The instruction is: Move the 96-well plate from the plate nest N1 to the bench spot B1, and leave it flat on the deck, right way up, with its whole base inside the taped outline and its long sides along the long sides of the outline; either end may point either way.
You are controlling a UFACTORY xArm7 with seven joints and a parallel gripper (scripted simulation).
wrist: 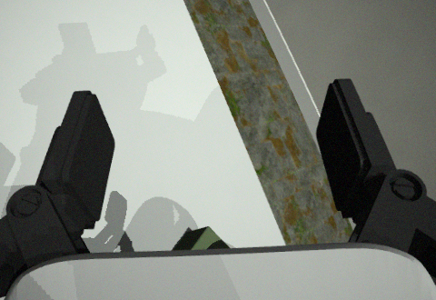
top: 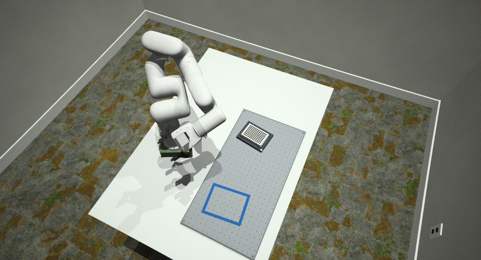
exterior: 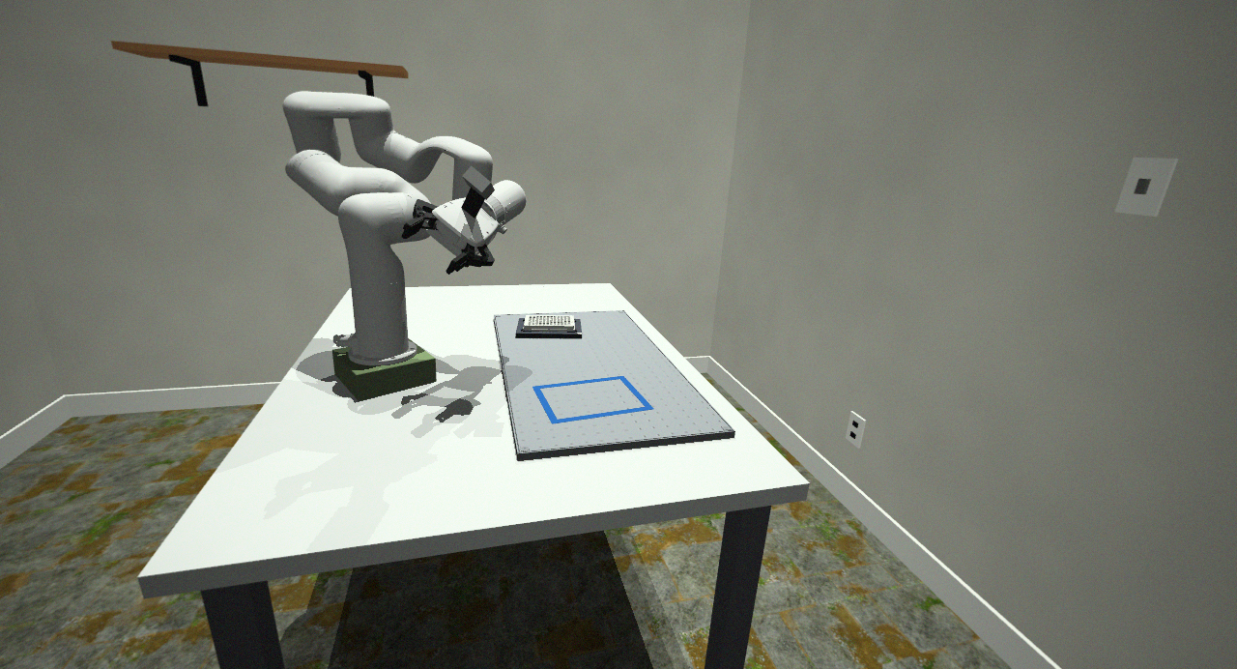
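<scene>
Right now the white 96-well plate is 230 mm ahead of my hand, 370 mm to the left of it and 260 mm below it. The rest, counted from my hand: dark plate nest (230 mm ahead, 370 mm to the left, 280 mm below).
</scene>
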